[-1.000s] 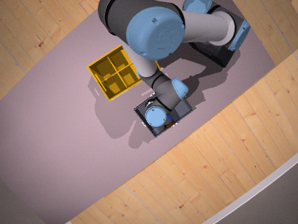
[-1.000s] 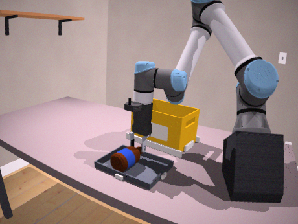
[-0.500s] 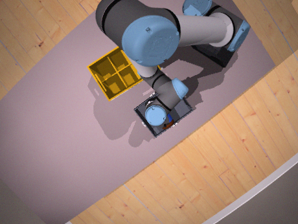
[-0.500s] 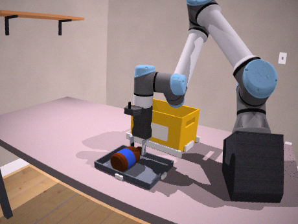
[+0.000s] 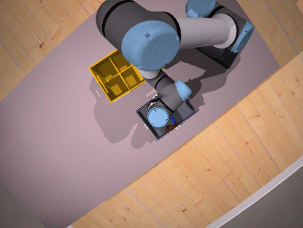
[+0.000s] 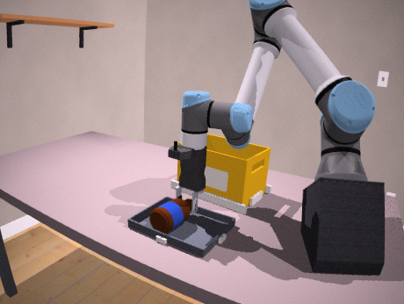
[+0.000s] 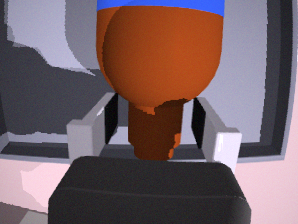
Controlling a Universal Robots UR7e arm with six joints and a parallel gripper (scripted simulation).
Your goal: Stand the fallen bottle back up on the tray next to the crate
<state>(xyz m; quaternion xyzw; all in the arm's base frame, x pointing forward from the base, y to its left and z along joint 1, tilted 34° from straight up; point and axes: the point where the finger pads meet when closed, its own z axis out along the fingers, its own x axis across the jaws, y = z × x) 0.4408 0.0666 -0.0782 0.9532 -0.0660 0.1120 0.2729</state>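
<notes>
Now: the bottle 1 cm ahead of my hand, 5 cm to the left of it and 1 cm below it. The rest, counted from my hand: dark grey tray: 1 cm behind, 5 cm to the left, 4 cm below; then yellow crate: 3 cm behind, 24 cm to the right, 4 cm above.
</notes>
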